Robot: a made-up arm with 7 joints.
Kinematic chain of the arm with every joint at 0, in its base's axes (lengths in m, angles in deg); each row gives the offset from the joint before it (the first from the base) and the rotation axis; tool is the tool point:
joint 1: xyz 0 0 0.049 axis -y
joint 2: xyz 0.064 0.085 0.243 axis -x
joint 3: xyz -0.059 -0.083 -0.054 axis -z
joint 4: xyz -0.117 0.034 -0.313 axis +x
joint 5: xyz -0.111 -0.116 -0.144 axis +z
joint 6: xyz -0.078 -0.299 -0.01 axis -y
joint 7: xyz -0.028 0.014 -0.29 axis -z
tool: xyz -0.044 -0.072 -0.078
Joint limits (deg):
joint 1: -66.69..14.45
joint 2: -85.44..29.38
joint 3: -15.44..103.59
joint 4: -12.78..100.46
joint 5: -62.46..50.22
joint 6: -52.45..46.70
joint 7: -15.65..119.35
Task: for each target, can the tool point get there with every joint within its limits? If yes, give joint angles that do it. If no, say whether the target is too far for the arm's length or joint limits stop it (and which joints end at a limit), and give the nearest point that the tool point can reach.
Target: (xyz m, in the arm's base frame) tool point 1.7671 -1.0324 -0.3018
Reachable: no: too far | nearest point 0.7228 -0.3870 -0.2071 | short by 1.231 m
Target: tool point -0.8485 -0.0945 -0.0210
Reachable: yes | joints -50.95 20.37 -5.96 60.18 -47.45 31.03 13.26
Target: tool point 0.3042 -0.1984 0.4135
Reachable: no: joint limits stop it (at a limit: joint 1, joint 2, joint 3, joint 4, joint 5, joint 6, joint 7) | nearest point 0.4817 -0.3209 0.1581 | short by 0.334 m
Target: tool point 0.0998 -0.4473 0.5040
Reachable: no: joint limits stop it (at a limit: joint 1, joint 2, joint 4, joint 5, joint 6) | nearest point -0.1107 -0.6812 0.5349 | short by 0.316 m
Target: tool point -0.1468 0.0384 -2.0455
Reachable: no: too far | nearest point -0.1423 0.0619 -0.8794 | short by 1.166 m
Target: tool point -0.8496 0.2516 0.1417
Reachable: yes | joints -45.59 -29.97 24.28 6.86 18.00 -44.47 68.11
